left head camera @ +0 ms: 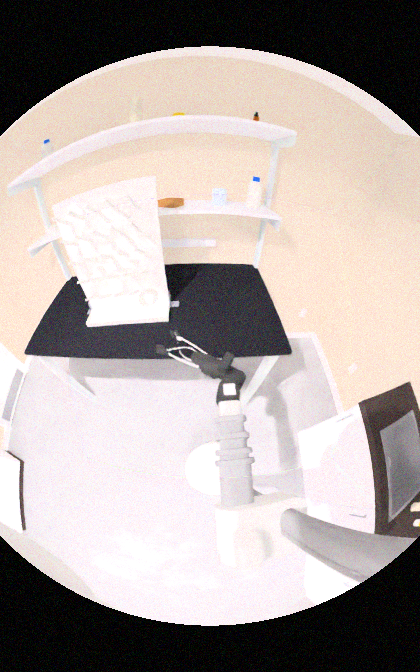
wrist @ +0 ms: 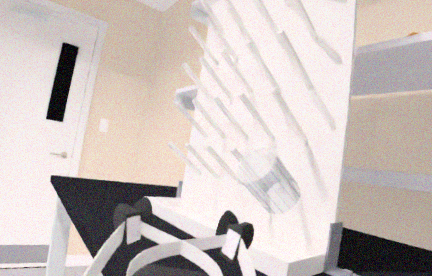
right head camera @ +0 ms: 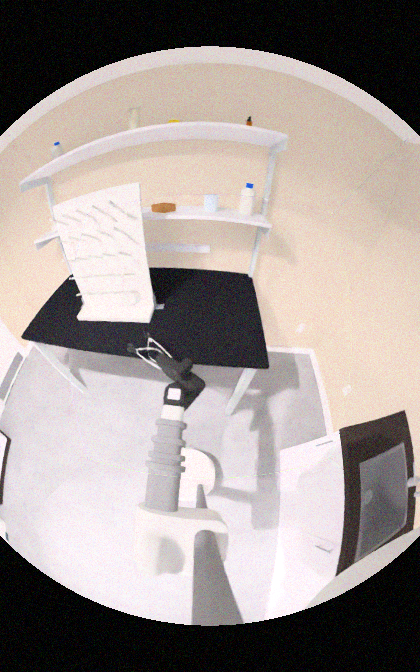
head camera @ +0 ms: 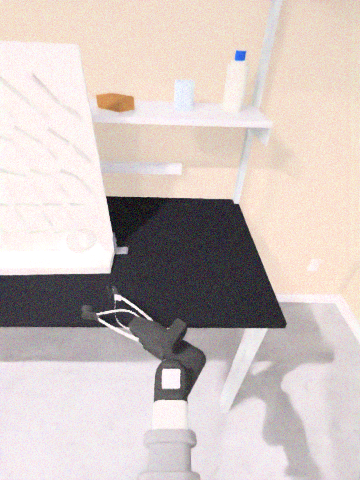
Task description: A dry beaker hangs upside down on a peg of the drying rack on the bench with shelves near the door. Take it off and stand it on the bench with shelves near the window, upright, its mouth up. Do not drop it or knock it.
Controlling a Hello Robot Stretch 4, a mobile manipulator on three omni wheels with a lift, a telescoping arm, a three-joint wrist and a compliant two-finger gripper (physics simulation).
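Places are measured from the robot's base along level axes (x back, y right, z up), in millimetres.
Pixels of known places: gripper, fingertip midpoint: (wrist: 185,220) (head camera: 94,297).
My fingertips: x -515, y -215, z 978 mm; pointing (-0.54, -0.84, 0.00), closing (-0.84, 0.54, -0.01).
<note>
For each thing: its top centre in the pictures, then the offset to it from my fingertips. "pt": a spot on its surface instead. Level surfaces: height alone.
- clear beaker, middle of its top: (wrist: 273,148) (head camera: 78,226) dz +93, dx -203, dy -86 mm
- black-topped bench, its level: dz -92 mm
- lower shelf, its level: dz +365 mm
- orange-brown object, surface spot: (head camera: 116,102) pt dz +394, dx -504, dy +15 mm
- light-blue container, surface spot: (head camera: 184,95) pt dz +415, dx -556, dy +244 mm
- white bottle, surface spot: (head camera: 234,87) pt dz +443, dx -570, dy +419 mm
The clear beaker (wrist: 272,182) (head camera: 81,240) (left head camera: 148,297) (right head camera: 135,297) hangs tilted on a low peg near the right side of the white drying rack (head camera: 55,264) (left head camera: 127,318) (right head camera: 115,315) (wrist: 336,190). It looks faint in the head views. The rack stands on the black-topped bench (head camera: 200,260) (left head camera: 225,310) (right head camera: 210,310) (wrist: 80,200). My gripper (head camera: 101,303) (left head camera: 167,342) (right head camera: 139,341) (wrist: 185,220) is open and empty, over the bench's front edge, in front of the rack. In the wrist view the beaker is above and right of the fingertips. The window bench does not show.
Bare pegs surround the beaker. A lower shelf (head camera: 200,117) holds an orange-brown object (head camera: 116,102), a light-blue container (head camera: 184,95) and a white bottle (head camera: 234,87) with a blue cap. A white cabinet (left head camera: 340,460) with a dark front stands at the right. A door (wrist: 30,125) shows behind the bench's left end.
</note>
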